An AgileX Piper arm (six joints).
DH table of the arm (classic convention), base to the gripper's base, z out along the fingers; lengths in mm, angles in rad. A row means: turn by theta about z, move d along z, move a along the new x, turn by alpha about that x. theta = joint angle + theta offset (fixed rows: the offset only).
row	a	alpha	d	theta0
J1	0	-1.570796	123	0
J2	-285.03	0	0	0.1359
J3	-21.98	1.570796	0	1.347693
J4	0	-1.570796	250.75	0
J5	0	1.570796	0	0
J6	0	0	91	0
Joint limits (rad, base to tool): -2.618..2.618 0..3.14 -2.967..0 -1.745..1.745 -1.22..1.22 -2.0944..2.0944
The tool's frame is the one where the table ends.
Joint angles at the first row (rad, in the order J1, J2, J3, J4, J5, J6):
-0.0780, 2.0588, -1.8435, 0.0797, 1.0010, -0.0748
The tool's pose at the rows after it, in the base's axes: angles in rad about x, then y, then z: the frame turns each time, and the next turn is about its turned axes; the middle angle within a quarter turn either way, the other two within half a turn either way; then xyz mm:
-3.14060 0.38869 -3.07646 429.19 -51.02 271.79
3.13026 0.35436 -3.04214 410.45 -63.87 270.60
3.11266 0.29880 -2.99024 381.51 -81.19 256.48
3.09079 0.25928 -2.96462 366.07 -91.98 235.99
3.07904 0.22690 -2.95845 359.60 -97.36 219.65
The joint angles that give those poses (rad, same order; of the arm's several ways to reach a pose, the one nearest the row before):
-0.1288, 1.9749, -1.7547, 0.0571, 1.0528, -0.0820
-0.1645, 1.9207, -1.6700, 0.0533, 1.0563, -0.0851
-0.2183, 1.8498, -1.5138, 0.0430, 1.0245, -0.0881
-0.2500, 1.8304, -1.4062, 0.0192, 0.9702, -0.0884
-0.2644, 1.8377, -1.3518, 0.0000, 0.9369, -0.0884

